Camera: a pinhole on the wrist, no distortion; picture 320 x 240 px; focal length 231.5 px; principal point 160.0 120.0 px. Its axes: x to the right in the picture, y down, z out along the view. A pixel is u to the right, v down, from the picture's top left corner.
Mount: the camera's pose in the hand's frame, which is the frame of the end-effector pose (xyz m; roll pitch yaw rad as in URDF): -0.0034 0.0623 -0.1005 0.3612 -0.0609 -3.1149
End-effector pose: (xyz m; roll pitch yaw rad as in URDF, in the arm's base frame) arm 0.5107 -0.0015 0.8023 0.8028 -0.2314 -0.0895
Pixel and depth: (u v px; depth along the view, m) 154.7 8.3 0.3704
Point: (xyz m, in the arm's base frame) 0.4472 0.1247 1.1812
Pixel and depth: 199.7 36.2 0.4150
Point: 0.3622 0.0824 1.1930
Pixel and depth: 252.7 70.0 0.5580
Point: 0.1867 0.0007 1.2769
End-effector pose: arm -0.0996 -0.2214 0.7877 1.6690 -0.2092 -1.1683
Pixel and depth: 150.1 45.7 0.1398
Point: -0.1358 -0.2101 0.9378
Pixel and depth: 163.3 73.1 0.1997
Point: -0.1936 -0.2261 0.9474
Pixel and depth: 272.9 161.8 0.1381
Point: -0.1760 -0.1686 0.8546
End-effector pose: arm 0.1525 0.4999 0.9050 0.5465 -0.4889 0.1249
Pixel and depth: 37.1 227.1 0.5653
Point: 0.2696 0.2748 1.4526
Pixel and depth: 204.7 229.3 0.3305
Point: 0.0137 0.3702 1.1004
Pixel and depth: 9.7 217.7 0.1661
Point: 0.2089 0.5193 1.0409
